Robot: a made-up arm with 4 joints. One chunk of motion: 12 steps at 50 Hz.
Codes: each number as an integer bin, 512 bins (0 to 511) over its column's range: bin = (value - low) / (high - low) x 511, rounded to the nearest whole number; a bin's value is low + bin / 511 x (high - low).
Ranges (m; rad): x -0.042..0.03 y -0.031..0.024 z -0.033..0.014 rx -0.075..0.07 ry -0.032..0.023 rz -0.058..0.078
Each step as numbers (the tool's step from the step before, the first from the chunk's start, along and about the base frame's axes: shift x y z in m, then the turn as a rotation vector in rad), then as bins.
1 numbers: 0.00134 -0.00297 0.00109 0.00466 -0.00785 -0.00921
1 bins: 308 260 371 281 224 183
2 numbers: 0.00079 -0.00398 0.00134 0.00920 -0.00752 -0.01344
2 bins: 304 251 373 297 227 167
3 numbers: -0.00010 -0.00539 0.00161 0.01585 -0.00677 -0.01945
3 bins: 297 238 376 320 234 145
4 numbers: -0.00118 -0.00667 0.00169 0.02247 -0.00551 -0.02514
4 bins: 290 226 377 343 246 123
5 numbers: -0.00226 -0.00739 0.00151 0.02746 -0.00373 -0.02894
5 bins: 282 219 375 361 263 109
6 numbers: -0.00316 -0.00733 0.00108 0.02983 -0.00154 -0.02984
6 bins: 276 220 371 369 283 106
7 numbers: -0.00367 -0.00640 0.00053 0.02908 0.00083 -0.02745
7 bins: 272 229 365 367 305 115
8 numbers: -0.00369 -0.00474 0.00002 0.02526 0.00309 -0.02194
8 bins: 272 244 359 353 326 135
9 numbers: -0.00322 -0.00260 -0.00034 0.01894 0.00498 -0.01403
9 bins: 275 264 355 331 344 165
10 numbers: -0.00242 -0.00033 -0.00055 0.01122 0.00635 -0.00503
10 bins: 281 285 353 304 356 199
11 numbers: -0.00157 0.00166 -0.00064 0.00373 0.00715 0.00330
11 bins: 287 303 352 277 364 230
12 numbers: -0.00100 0.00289 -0.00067 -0.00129 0.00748 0.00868
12 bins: 291 315 352 260 367 251
